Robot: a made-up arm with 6 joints.
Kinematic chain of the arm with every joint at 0, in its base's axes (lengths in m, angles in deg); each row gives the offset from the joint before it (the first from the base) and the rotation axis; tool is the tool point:
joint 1: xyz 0 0 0.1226 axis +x
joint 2: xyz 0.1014 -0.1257 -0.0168 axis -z
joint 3: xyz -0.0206 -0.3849 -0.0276 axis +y
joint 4: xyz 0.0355 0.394 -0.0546 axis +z
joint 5: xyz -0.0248 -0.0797 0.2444 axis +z
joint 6: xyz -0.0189 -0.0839 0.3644 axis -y
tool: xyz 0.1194 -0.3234 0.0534
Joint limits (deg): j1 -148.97..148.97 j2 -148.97..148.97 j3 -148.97..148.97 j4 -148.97..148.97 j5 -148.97..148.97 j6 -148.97..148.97
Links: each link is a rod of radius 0.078 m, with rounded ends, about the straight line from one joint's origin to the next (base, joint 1, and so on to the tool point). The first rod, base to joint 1, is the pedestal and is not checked.
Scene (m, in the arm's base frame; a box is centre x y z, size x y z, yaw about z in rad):
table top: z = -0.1
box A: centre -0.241 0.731 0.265 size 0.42 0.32 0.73 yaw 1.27
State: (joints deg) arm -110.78 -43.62 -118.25 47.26 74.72 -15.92
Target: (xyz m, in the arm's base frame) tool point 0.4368 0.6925 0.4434
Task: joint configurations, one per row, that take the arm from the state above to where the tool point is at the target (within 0.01 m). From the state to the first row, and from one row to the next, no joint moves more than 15 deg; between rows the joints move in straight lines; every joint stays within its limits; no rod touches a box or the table.
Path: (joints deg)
1: -107.58 -51.00 -124.18 37.75 75.26 -29.03
2: -104.38 -58.38 -130.11 28.24 75.81 -42.13
3: -101.18 -65.76 -136.05 18.72 76.35 -55.24
4: -97.97 -73.14 -141.98 9.21 76.89 -68.35
5: -109.29 -83.13 -127.61 11.09 65.60 -53.43
6: -120.60 -93.12 -113.25 12.97 54.31 -38.50
7: -131.91 -103.11 -98.88 14.86 43.02 -23.58

